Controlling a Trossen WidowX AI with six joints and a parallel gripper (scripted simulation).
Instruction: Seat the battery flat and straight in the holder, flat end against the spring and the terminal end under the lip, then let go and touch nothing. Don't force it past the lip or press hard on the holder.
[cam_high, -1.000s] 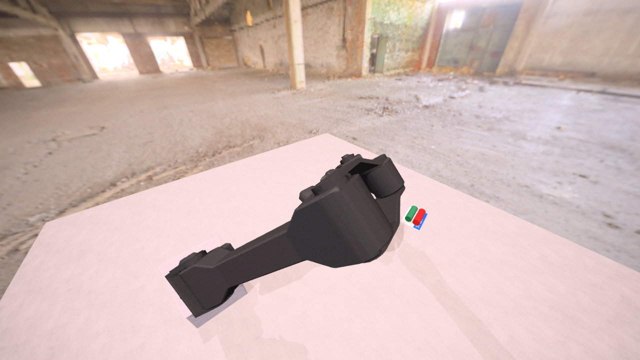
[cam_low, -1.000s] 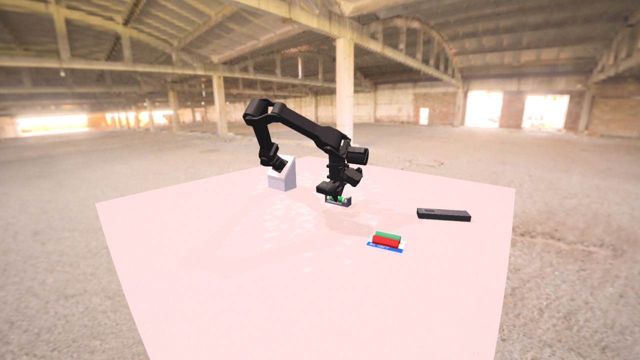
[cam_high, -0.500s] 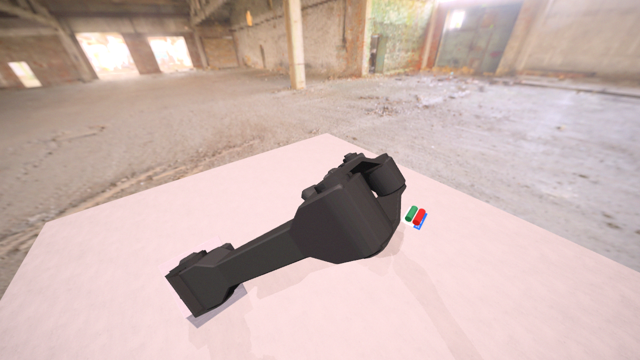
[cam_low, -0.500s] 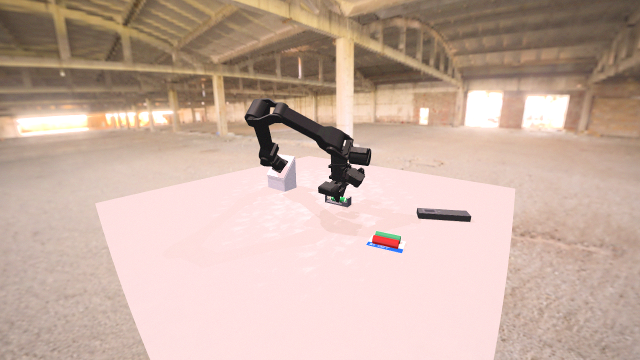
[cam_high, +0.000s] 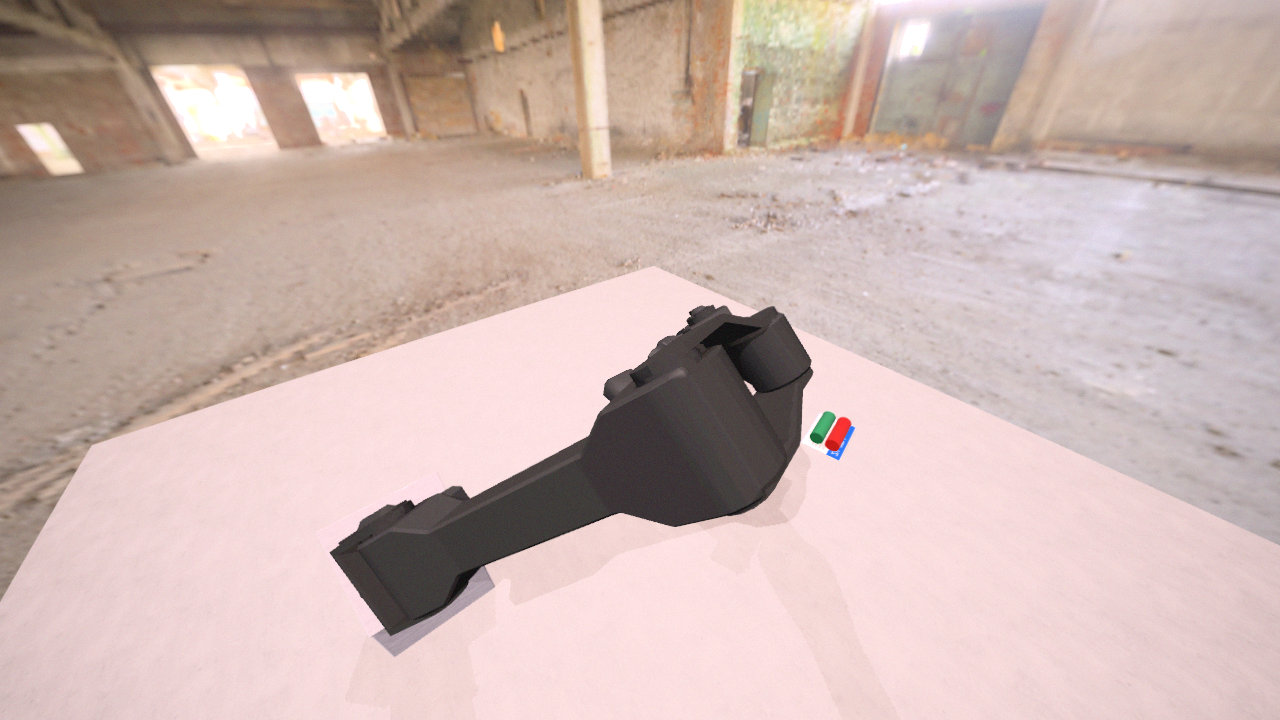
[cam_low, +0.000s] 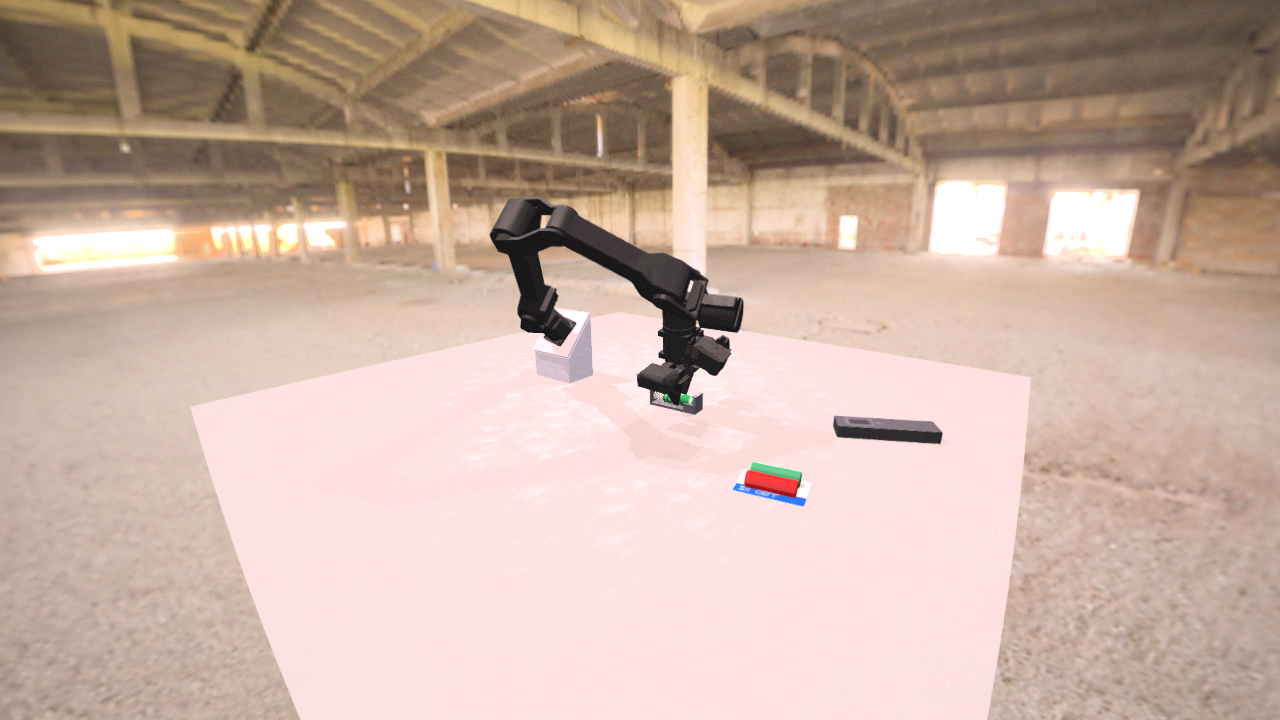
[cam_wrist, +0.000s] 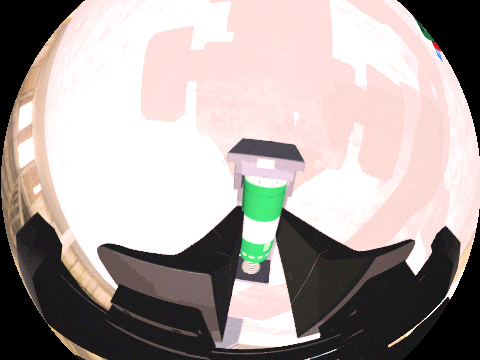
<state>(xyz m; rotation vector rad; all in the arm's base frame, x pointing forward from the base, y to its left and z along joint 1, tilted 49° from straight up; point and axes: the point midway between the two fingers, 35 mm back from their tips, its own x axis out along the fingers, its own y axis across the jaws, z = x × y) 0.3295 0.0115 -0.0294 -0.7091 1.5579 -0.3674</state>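
My gripper tip is now 1 cm below the battery. The rest, counted from my gripper tip: flat black box (32 cm ahead, 14 cm to the left); then white card (27 cm ahead, 13 cm to the right).
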